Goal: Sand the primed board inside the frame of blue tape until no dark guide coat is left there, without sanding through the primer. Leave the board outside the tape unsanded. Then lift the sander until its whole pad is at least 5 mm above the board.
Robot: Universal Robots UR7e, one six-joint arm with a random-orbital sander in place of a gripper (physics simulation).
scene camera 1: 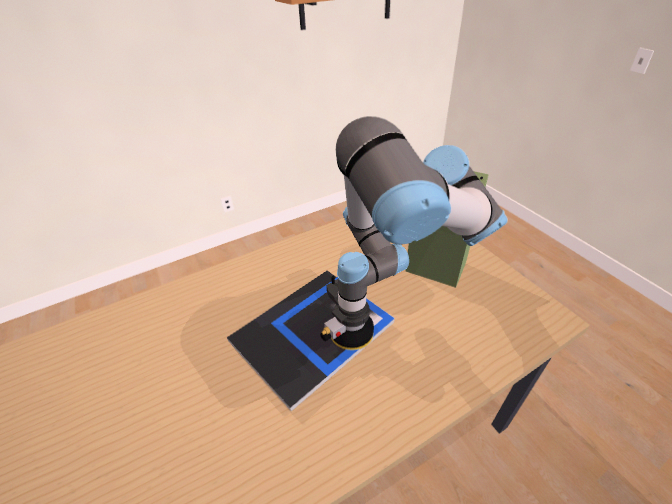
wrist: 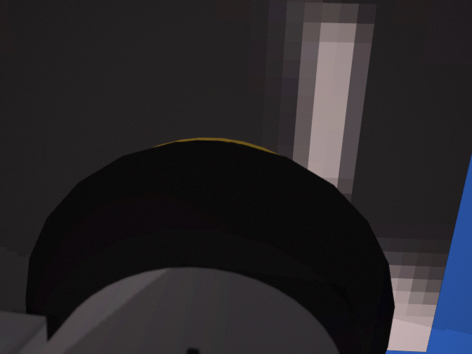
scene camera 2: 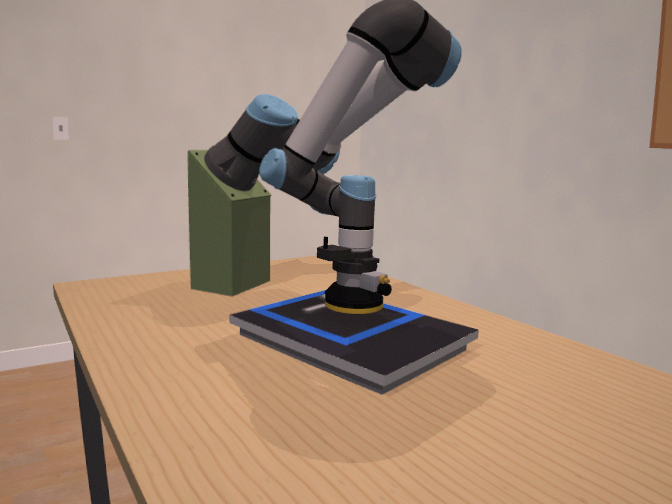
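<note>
The board (scene camera 1: 265, 349) (scene camera 2: 412, 344) lies on the table, dark outside the blue tape frame (scene camera 1: 301, 347) (scene camera 2: 303, 326) (wrist: 457, 280). Most of the visible area inside the tape is also dark. A pale narrow streak (scene camera 2: 314, 307) (wrist: 332, 100) with greyish edges shows inside the frame. A pale patch (scene camera 1: 375, 318) (wrist: 412, 330) shows in a corner beside the tape. My sander's round black pad (scene camera 1: 352, 335) (scene camera 2: 354, 299) (wrist: 200, 200) is level, on or just above the board, and in scene camera 1 overlaps the front tape strip. The surface beneath is hidden. The sander has no fingers.
The green pedestal (scene camera 1: 436, 257) (scene camera 2: 232, 249) carries the arm base at the far end of the wooden table (scene camera 1: 135, 401) (scene camera 2: 217, 434). The arm arches above the board and hides part of it in scene camera 1. Walls stand behind the table.
</note>
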